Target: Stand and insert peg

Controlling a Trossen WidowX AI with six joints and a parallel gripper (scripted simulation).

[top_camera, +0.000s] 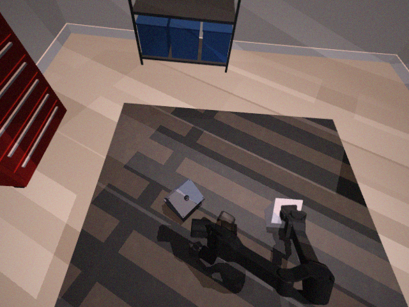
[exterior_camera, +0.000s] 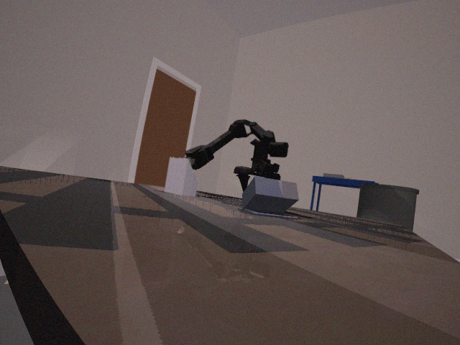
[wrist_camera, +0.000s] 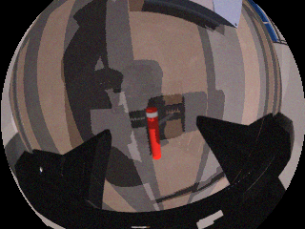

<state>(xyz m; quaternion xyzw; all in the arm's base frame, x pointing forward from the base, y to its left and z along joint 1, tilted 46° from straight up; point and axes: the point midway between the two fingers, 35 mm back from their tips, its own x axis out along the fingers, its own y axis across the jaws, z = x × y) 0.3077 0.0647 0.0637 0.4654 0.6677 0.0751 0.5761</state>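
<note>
My gripper tip is now 1 cm past the red peg, 1 cm to the right of it and 4 cm above it. Also, from my gripper tip: sloped grey panel: 12 cm ahead, 18 cm to the right, 1 cm above.
</note>
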